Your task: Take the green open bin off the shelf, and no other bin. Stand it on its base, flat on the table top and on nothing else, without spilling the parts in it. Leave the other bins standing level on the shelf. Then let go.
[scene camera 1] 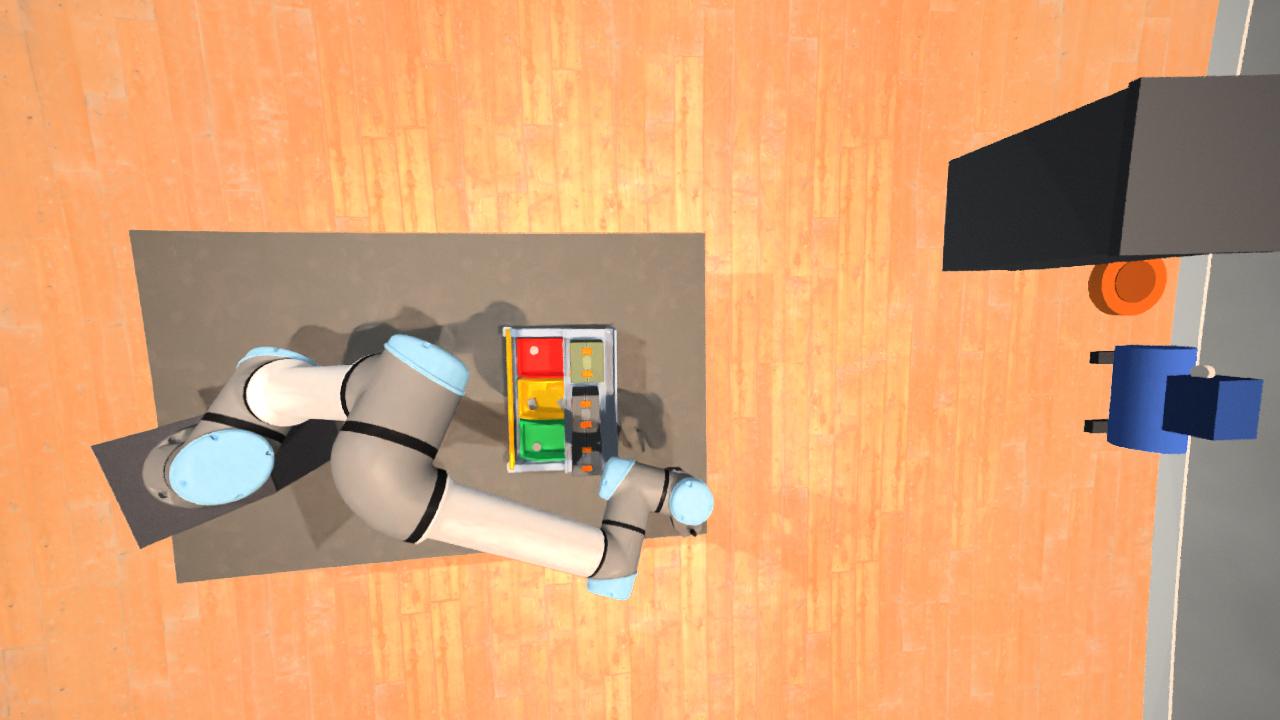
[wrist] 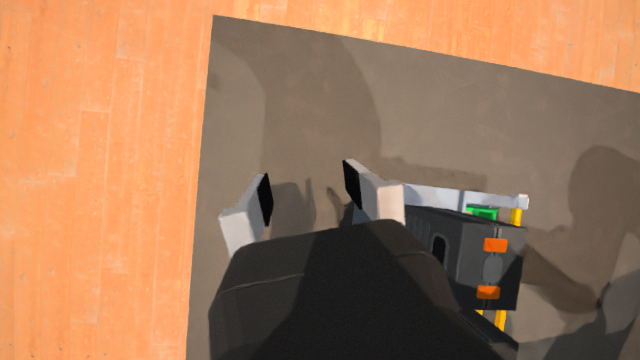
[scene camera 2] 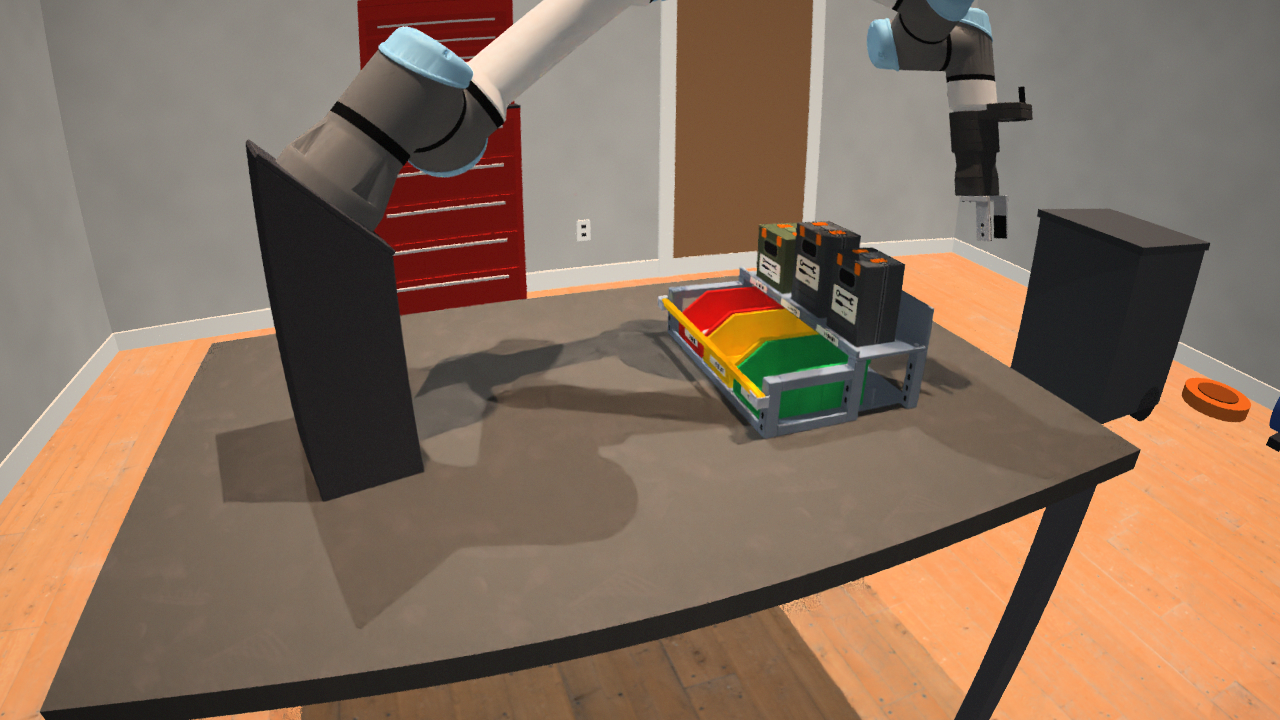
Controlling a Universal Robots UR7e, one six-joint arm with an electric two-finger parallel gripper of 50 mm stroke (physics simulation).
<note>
In view: the gripper (scene camera 2: 992, 239), a green open bin (scene camera 2: 775, 357), a yellow bin (scene camera 2: 739, 336), a red bin (scene camera 2: 713, 308), a yellow bar (scene camera 2: 708, 345) and an olive case (scene camera 2: 786, 253).
The green open bin also shows in scene camera 1 (scene camera 1: 549, 433). The yellow bin also shows in scene camera 1 (scene camera 1: 547, 391). The red bin is seen too in scene camera 1 (scene camera 1: 548, 363).
</note>
